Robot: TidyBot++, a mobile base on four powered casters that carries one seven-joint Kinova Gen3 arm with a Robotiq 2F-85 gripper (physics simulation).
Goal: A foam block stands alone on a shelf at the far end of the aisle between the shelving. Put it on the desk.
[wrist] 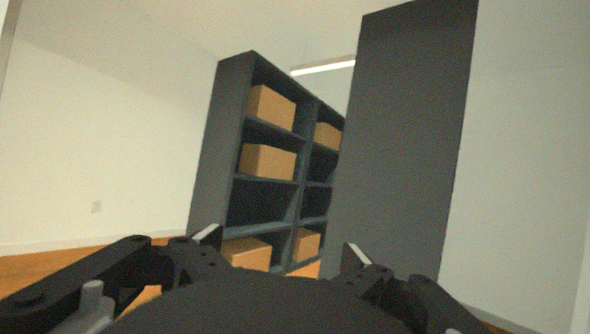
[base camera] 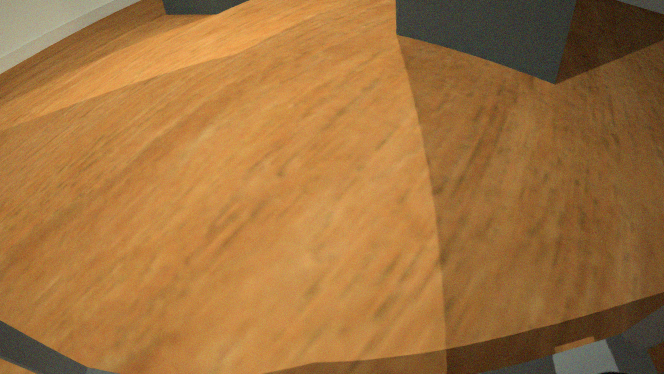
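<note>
My gripper (wrist: 282, 247) is open, with no object between its fingers, in the lower part of the wrist view. Beyond it stands a dark grey shelf unit (wrist: 205, 165) with several cardboard boxes on its shelves. A second tall dark grey unit (wrist: 400, 140) stands nearer on the right, seen from its plain side, and hides part of the first. A narrow gap shows between the two. The foam block and the desk do not show in either view.
In the base camera view, the bottom of a dark unit (base camera: 485, 35) stands on the wooden floor (base camera: 250, 200) at upper right, and another dark base (base camera: 195, 6) is at upper left. A pale wall (base camera: 45, 25) (wrist: 100, 140) runs along the left. A ceiling lamp (wrist: 322, 66) hangs behind.
</note>
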